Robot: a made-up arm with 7 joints. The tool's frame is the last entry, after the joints. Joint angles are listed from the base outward. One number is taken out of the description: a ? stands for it. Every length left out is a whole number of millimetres.
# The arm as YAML. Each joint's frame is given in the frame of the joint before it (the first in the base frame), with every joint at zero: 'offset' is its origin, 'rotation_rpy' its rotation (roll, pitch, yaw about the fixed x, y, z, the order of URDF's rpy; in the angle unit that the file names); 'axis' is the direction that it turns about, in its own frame. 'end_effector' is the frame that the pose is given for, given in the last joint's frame.
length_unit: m
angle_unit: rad
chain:
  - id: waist
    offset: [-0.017, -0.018, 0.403]
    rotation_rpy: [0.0, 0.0, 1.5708]
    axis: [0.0, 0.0, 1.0]
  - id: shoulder
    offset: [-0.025, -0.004, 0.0]
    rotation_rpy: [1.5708, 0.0, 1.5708]
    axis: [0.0, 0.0, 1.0]
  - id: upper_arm
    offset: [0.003, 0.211, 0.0]
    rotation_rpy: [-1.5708, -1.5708, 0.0]
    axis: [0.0, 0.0, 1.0]
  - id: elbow
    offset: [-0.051, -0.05, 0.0]
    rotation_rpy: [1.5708, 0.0, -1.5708]
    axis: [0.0, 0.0, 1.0]
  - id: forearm
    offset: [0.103, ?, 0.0]
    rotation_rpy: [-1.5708, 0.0, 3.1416]
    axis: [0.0, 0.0, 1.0]
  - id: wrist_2
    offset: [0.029, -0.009, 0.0]
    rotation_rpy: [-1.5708, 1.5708, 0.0]
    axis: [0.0, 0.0, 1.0]
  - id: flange
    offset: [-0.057, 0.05, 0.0]
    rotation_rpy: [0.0, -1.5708, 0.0]
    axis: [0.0, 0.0, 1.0]
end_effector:
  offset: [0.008, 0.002, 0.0]
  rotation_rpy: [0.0, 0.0, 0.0]
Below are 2 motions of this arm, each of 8 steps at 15 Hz.
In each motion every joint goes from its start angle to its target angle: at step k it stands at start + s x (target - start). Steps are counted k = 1, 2, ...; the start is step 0. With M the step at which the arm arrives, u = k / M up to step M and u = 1 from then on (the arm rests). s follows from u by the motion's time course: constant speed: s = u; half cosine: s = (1 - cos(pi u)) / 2; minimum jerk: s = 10 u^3 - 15 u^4 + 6 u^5.
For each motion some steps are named. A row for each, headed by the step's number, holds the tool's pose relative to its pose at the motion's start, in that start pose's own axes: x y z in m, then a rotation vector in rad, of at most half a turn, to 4 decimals.
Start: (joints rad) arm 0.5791 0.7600 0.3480 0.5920 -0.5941 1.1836 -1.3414
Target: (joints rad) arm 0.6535 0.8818 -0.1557 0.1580 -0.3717 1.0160 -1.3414
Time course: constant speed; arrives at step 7
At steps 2, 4, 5, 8:
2: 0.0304 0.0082 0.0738 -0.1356 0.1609 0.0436
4: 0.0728 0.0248 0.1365 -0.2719 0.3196 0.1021
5: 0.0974 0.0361 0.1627 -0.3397 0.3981 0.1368
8: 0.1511 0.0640 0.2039 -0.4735 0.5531 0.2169

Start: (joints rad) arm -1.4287 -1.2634 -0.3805 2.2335 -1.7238 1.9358 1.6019
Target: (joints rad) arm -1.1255 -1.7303 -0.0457 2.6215 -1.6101 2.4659 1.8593
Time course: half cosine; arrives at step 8
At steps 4, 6, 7, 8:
4: -0.0638 0.0773 0.1399 0.4507 -0.3549 0.2857
6: -0.1330 0.0932 0.2545 0.7564 -0.6556 0.4264
7: -0.1581 0.0914 0.2891 0.8475 -0.7532 0.4588
8: -0.1673 0.0901 0.3011 0.8791 -0.7878 0.4690

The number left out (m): -0.361
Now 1 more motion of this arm.
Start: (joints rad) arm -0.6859 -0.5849 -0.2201 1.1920 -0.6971 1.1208 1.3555
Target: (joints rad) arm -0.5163 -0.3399 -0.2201 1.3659 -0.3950 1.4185 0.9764
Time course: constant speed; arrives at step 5
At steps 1, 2, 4, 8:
1: 0.0156 -0.0153 0.0067 0.0771 -0.0366 -0.0833
2: 0.0308 -0.0321 0.0123 0.1566 -0.0689 -0.1708
4: 0.0597 -0.0702 0.0202 0.3220 -0.1203 -0.3574
8: 0.0730 -0.0912 0.0224 0.4076 -0.1393 -0.4557

